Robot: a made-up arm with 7 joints. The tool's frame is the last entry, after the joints.
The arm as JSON. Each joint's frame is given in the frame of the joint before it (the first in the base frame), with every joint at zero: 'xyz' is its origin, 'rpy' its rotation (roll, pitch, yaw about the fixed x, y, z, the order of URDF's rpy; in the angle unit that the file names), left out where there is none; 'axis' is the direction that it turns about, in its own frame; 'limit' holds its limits. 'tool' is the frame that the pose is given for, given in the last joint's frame.
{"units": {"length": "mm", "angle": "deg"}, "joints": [
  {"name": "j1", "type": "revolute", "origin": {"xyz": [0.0, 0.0, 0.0]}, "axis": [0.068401, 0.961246, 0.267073], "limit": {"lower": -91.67, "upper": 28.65}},
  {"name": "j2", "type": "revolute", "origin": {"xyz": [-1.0, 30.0, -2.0]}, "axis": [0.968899, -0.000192, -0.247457], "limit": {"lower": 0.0, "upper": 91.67}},
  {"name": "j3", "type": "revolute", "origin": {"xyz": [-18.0, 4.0, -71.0]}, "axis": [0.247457, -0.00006, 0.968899], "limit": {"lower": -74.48, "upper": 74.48}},
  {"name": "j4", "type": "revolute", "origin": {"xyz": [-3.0, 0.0, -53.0]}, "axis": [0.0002, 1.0, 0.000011], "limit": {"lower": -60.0, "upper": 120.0}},
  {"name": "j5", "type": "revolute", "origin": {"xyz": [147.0, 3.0, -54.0]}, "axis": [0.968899, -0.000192, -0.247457], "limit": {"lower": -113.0, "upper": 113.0}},
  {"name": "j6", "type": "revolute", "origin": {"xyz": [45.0, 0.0, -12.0]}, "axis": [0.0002, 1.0, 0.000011], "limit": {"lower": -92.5, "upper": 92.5}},
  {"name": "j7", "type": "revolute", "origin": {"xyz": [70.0, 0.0, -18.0]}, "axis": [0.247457, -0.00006, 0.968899], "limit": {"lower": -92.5, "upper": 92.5}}
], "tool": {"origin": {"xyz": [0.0, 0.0, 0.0], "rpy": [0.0, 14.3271, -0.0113]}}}
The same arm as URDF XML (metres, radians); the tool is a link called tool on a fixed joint. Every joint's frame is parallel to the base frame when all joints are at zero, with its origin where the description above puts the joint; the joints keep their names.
<robot name="arm">
  <joint name="tool_fixed" type="fixed">
    <parent link="link7"/>
    <child link="tool"/>
    <origin xyz="0 0 0" rpy="0 0.2501 -0.0002"/>
  </joint>
  <joint name="j7" type="revolute">
    <parent link="link6"/>
    <child link="link7"/>
    <origin xyz="0.07 0 -0.018" rpy="0 0 0"/>
    <axis xyz="0.247497 -0.0001 0.968889"/>
    <limit lower="-1.6144" upper="1.6144"/>
  </joint>
  <joint name="j6" type="revolute">
    <parent link="link5"/>
    <child link="link6"/>
    <origin xyz="0.045 0 -0.012" rpy="0 0 0"/>
    <axis xyz="0.0002 1 0"/>
    <limit lower="-1.6144" upper="1.6144"/>
  </joint>
  <joint name="j5" type="revolute">
    <parent link="link4"/>
    <child link="link5"/>
    <origin xyz="0.147 0.003 -0.054" rpy="0 0 0"/>
    <axis xyz="0.968889 -0.0002 -0.247497"/>
    <limit lower="-1.9722" upper="1.9722"/>
  </joint>
  <joint name="j4" type="revolute">
    <parent link="link3"/>
    <child link="link4"/>
    <origin xyz="-0.003 0 -0.053" rpy="0 0 0"/>
    <axis xyz="0.0002 1 0"/>
    <limit lower="-1.0472" upper="2.0944"/>
  </joint>
  <joint name="j3" type="revolute">
    <parent link="link2"/>
    <child link="link3"/>
    <origin xyz="-0.018 0.004 -0.071" rpy="0 0 0"/>
    <axis xyz="0.247497 -0.0001 0.968889"/>
    <limit lower="-1.2999" upper="1.2999"/>
  </joint>
  <joint name="j2" type="revolute">
    <parent link="link1"/>
    <child link="link2"/>
    <origin xyz="-0.001 0.03 -0.002" rpy="0 0 0"/>
    <axis xyz="0.968889 -0.0002 -0.247497"/>
    <limit lower="0" upper="1.5999"/>
  </joint>
  <joint name="j1" type="revolute">
    <parent link="base_link"/>
    <child link="link1"/>
    <origin xyz="0 0 0" rpy="0 0 0"/>
    <axis xyz="0.068403 0.961235 0.26711"/>
    <limit lower="-1.5999" upper="0.5"/>
  </joint>
  <link name="base_link"/>
  <link name="link1"/>
  <link name="link2"/>
  <link name="link3"/>
  <link name="link4"/>
  <link name="link5"/>
  <link name="link6"/>
  <link name="link7"/>
  <link name="tool"/>
</robot>

